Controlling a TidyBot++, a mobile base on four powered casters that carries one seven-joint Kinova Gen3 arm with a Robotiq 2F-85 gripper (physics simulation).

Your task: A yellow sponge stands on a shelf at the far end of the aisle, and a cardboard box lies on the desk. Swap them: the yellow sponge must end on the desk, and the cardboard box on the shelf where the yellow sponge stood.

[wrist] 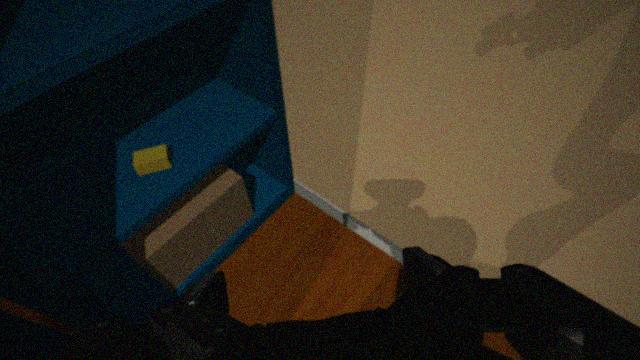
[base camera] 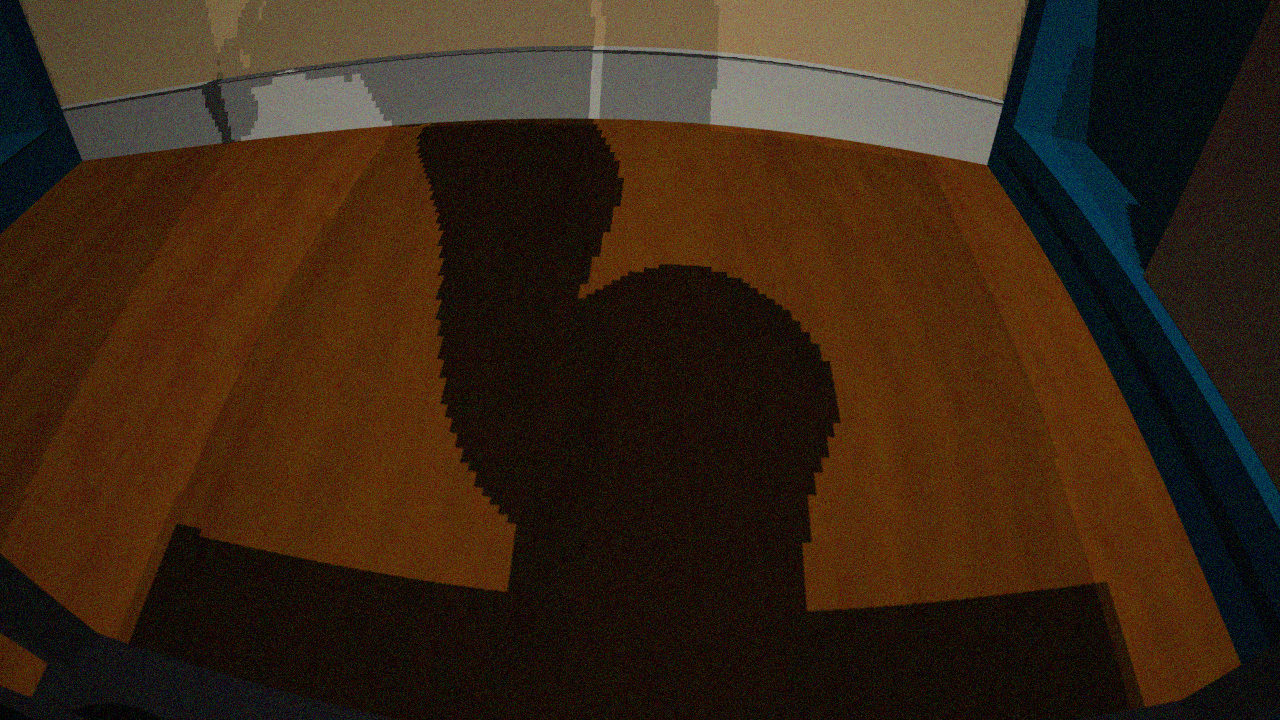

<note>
In view: my gripper (wrist: 316, 279) and a yellow sponge (wrist: 154, 159).
The base camera view does not show the yellow sponge: it is out of frame.
</note>
